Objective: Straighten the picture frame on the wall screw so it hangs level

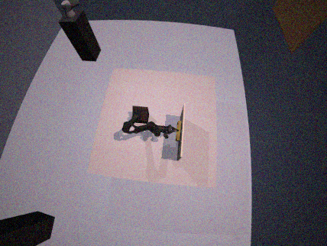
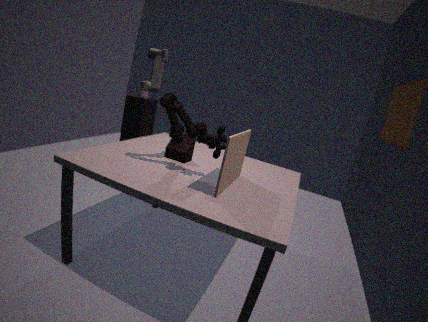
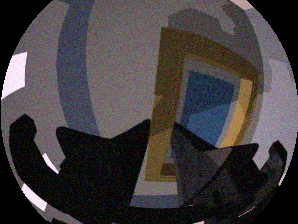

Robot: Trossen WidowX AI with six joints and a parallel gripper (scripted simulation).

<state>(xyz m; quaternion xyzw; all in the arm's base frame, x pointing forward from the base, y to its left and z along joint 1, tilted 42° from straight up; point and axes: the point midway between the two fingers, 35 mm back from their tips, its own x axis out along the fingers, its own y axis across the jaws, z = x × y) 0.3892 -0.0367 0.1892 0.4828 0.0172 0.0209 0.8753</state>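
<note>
My gripper tip is 5 cm above the picture frame, 1 cm to the right of it and 1 cm short of it. Also, from my gripper tip: upright wall panel: 7 cm below, 2 cm ahead.
</note>
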